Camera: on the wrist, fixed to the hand. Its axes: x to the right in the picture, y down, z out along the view.
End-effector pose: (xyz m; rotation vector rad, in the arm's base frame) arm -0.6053 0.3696 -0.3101 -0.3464 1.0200 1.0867
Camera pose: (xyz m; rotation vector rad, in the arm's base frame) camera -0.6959 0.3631 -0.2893 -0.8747 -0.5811 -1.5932
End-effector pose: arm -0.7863 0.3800 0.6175 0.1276 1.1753 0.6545
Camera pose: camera -0.8604 0.4190 0.6583 -1.2078 -0.1132 -1.9675
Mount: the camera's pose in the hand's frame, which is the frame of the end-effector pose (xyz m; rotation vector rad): -0.0289 0.0791 -0.0399 0.0408 -0.4805 -3.0515
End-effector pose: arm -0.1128 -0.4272 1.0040 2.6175 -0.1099 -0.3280
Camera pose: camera -0.1322 -0.4737 1.0824 -0.1436 -2.6336 1.1522
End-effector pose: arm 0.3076 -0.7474 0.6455 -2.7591 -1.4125 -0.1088
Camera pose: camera 0.3532 -0.8197 0.6826 -1.2500 2.6523 -0.3669
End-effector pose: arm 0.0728 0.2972 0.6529 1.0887 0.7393 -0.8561
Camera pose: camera 0.1241 0.3590 0.7001 0.9646 -0.9940 2.0774
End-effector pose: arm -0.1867 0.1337 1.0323 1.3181 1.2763 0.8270
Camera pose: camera -0.2127 0.1262 1.1215 -1.1302 1.2005 -1.5259
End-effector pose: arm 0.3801 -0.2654 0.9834 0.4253 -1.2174 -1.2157
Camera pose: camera 0.4561 -0.2245 1.0184 -1.0600 -0.1495 1.5347
